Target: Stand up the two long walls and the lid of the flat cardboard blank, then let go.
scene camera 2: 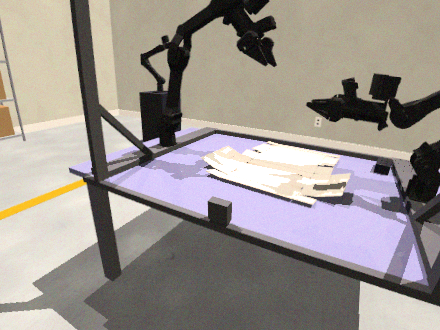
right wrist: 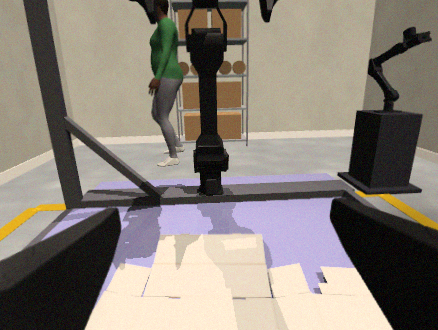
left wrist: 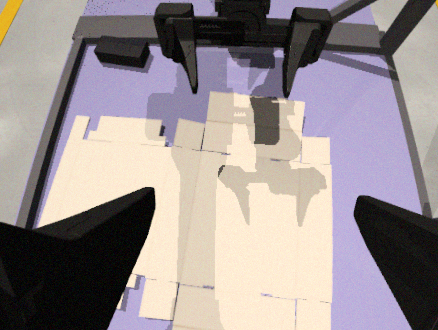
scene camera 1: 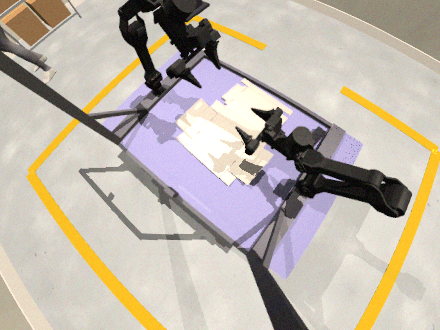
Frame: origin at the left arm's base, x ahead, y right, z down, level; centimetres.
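Seen in the pictures: left gripper, fingertip midpoint: [scene camera 2: 271, 65] [right wrist: 210, 18] [left wrist: 256, 201] [scene camera 1: 210, 78]; right gripper, fingertip midpoint: [scene camera 2: 309, 102] [right wrist: 227, 213] [left wrist: 240, 93] [scene camera 1: 243, 117]; left arm's base at its link origin: [scene camera 2: 167, 144] [right wrist: 211, 190] [scene camera 1: 158, 90]; right arm's base at its link origin: [scene camera 2: 419, 197] [scene camera 1: 303, 188].
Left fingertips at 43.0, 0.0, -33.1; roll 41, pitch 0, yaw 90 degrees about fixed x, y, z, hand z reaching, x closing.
Offsets run from my left fingertips to a thing's top centre, as dx, dy, dz. "pt": to the spot under its first point. Level surfaces: height alone.
The pale cardboard blank [scene camera 1: 220, 145] [scene camera 2: 265, 172] [left wrist: 275, 250] [right wrist: 175, 277] lies spread out on the purple table {dz +35.0} [scene camera 1: 215, 200] [scene camera 2: 280, 225], its long walls and lid down near table level. Its end flaps look slightly tilted in scene camera 2. My left gripper [scene camera 1: 209, 77] [scene camera 2: 271, 65] [left wrist: 256, 201] [right wrist: 210, 18] is open and empty, high above the blank's left end. My right gripper [scene camera 1: 245, 119] [scene camera 2: 308, 105] [left wrist: 240, 93] [right wrist: 227, 213] is open and empty, above the blank's right part. The arm and its shadows hide parts of the blank in scene camera 1.
A dark block {+40.6, -25.5, +31.5} [scene camera 2: 382, 166] [left wrist: 122, 54] sits near the back right table corner. Another block {+2.8, +36.8, +29.3} [scene camera 2: 220, 211] is at the front edge. Dark frame posts {pt -39.0, +36.4, +7.8} [scene camera 2: 90, 90] [right wrist: 52, 100] rise from the table. A person in green [right wrist: 167, 50] and a pedestal [right wrist: 384, 150] stand beyond.
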